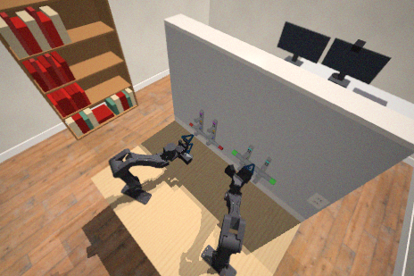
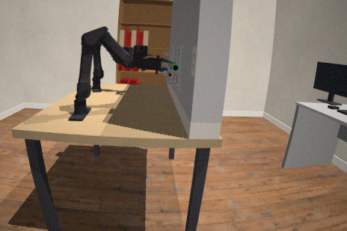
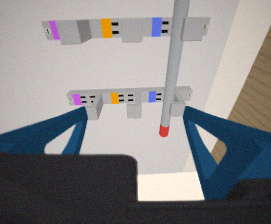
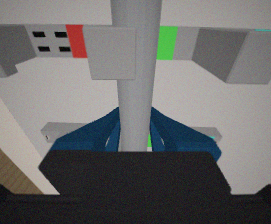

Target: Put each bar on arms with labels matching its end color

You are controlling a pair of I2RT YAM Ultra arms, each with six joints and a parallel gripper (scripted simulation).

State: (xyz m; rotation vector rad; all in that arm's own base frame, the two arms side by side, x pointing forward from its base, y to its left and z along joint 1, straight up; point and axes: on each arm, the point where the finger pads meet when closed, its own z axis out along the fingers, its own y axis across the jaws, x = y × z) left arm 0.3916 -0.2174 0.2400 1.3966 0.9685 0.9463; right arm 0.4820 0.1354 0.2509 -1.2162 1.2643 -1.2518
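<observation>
My right hand is right at the green-ended bar. Round my right hand: grey wall panel 13 cm ahead, 17 cm to the left, 17 cm above.
</observation>
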